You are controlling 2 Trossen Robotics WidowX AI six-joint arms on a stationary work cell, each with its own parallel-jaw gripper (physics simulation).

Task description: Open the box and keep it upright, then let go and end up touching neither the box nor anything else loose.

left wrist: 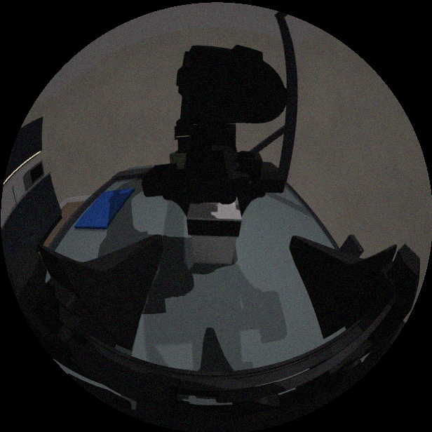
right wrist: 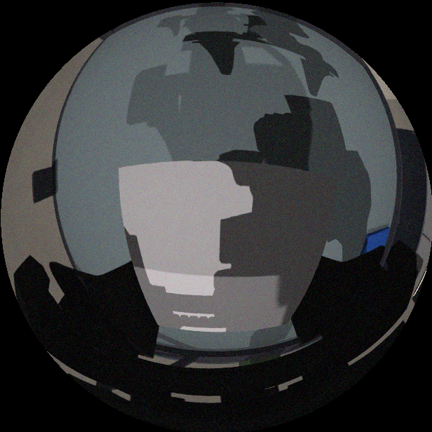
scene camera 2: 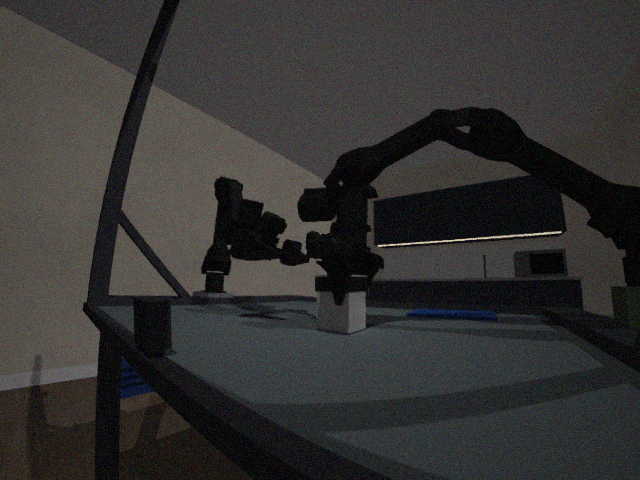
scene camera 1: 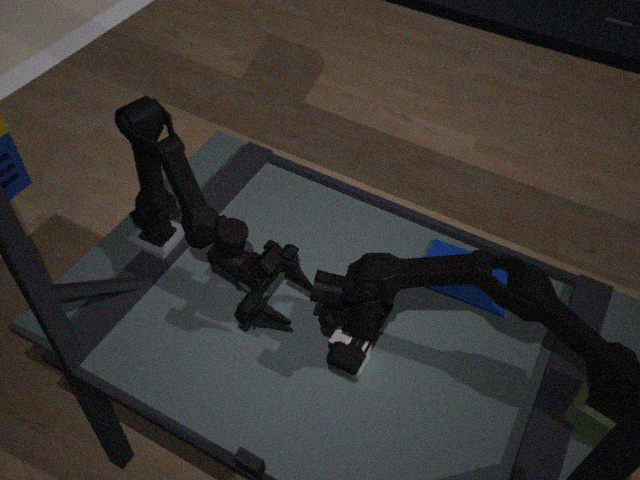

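Seen in the pictures: left gripper, between the fingertips: (scene camera 2: pixel 294 258) (scene camera 1: pixel 302 306); right gripper, between the fingertips: (scene camera 2: pixel 348 305); left arm's base, origin of its link: (scene camera 2: pixel 213 292) (scene camera 1: pixel 158 233); right arm's base, origin of its link: (scene camera 1: pixel 608 401).
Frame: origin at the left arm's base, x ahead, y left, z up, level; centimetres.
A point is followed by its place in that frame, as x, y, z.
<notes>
A small box (scene camera 1: pixel 341 336) (scene camera 2: pixel 338 312) (left wrist: pixel 214 250) (right wrist: pixel 175 215) with a whitish body, a dark band around its upper part and a whitish flat top stands upright on the table. Its top looks closed. My right gripper (scene camera 2: pixel 354 289) (right wrist: pixel 220 245) points down over the box and is shut on it, one finger on each of two opposite sides near the top; it hides part of the box in scene camera 1. My left gripper (scene camera 1: pixel 301 313) @(42.9, -8.3, 9.7) (left wrist: pixel 229 242) is open and empty, to the left of the box and apart from it, its fingers pointing towards the box.
A flat blue panel (scene camera 1: pixel 465 297) @(70.6, 19.2, -2.6) (scene camera 2: pixel 449 314) @(69.0, 20.4, -2.6) (left wrist: pixel 102 212) lies behind the box to the right, partly under my right arm. A dark block (scene camera 1: pixel 250 459) @(47.7, -36.8, 2.3) (scene camera 2: pixel 152 325) @(49.8, -37.4, -0.1) sits at the near table edge. A green block (scene camera 1: pixel 589 418) @(99.3, -1.1, 3.4) (scene camera 2: pixel 624 304) @(96.1, 1.3, 1.8) is at the right. The two grippers are close together.
</notes>
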